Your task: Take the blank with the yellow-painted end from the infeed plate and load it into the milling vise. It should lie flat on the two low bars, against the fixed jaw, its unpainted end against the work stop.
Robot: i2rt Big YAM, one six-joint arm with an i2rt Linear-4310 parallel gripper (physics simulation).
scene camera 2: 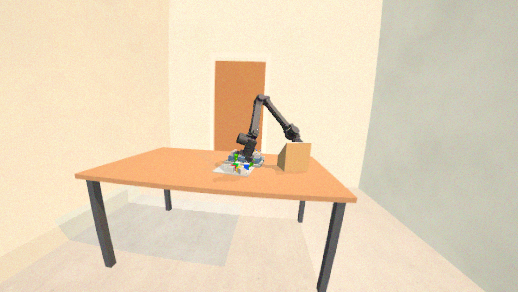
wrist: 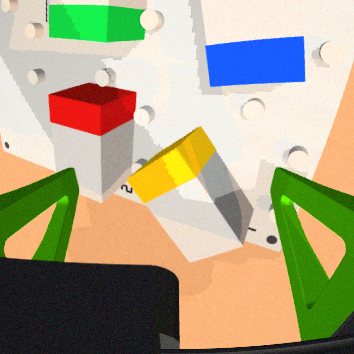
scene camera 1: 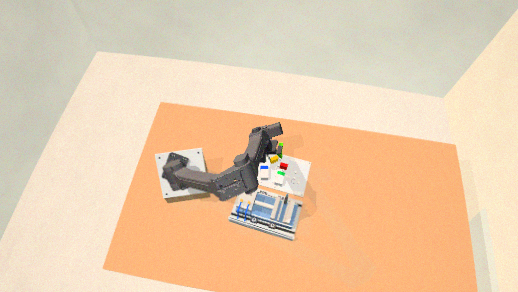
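Observation:
The blank with the yellow-painted end [scene camera 1: 273,159] [wrist: 192,212] is at the edge of the white infeed plate [scene camera 1: 302,177] [scene camera 2: 220,171] [wrist: 170,90]. In the wrist view it sits askew, its yellow end towards the pegs and its pale end over the plate's edge; whether it is tilted is unclear. My gripper [scene camera 1: 274,155] [scene camera 2: 244,161] [wrist: 174,178] is open and empty, its green fingers apart on either side of the blank. The milling vise [scene camera 1: 275,206] [scene camera 2: 258,160] is beside the plate; its low bars and work stop are too small to make out surely.
A red-ended blank [wrist: 92,135] is near my left finger in the wrist view. Blue-ended [scene camera 1: 264,172] [wrist: 256,62] and green-ended [scene camera 1: 280,177] [wrist: 95,24] blanks are further in, among short pegs [wrist: 254,109]. A tan block [scene camera 2: 299,157] stands on the table [scene camera 1: 380,200].

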